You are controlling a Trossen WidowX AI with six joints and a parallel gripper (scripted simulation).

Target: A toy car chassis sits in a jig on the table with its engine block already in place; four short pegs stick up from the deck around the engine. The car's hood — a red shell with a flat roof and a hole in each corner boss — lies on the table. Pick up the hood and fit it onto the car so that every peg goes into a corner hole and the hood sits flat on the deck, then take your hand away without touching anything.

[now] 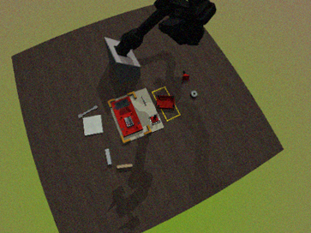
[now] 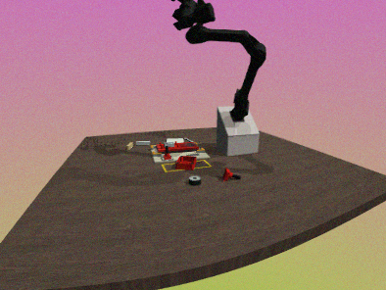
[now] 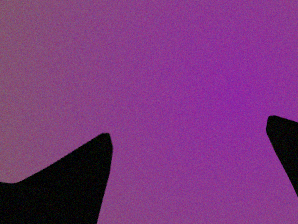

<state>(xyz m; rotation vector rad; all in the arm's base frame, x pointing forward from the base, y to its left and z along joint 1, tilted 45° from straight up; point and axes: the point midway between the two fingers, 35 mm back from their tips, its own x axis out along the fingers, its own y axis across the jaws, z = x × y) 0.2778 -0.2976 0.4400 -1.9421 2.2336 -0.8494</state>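
Right now my gripper tip is 72 cm above the red hood, 5 cm to the right of it and 4 cm short of it. From my gripper tip the other things lie so: black-and-white wheel (72 cm below, 22 cm to the left, 5 cm ahead); jig plate (72 cm below, 14 cm to the right, 4 cm ahead); white square (73 cm below, 36 cm to the right).
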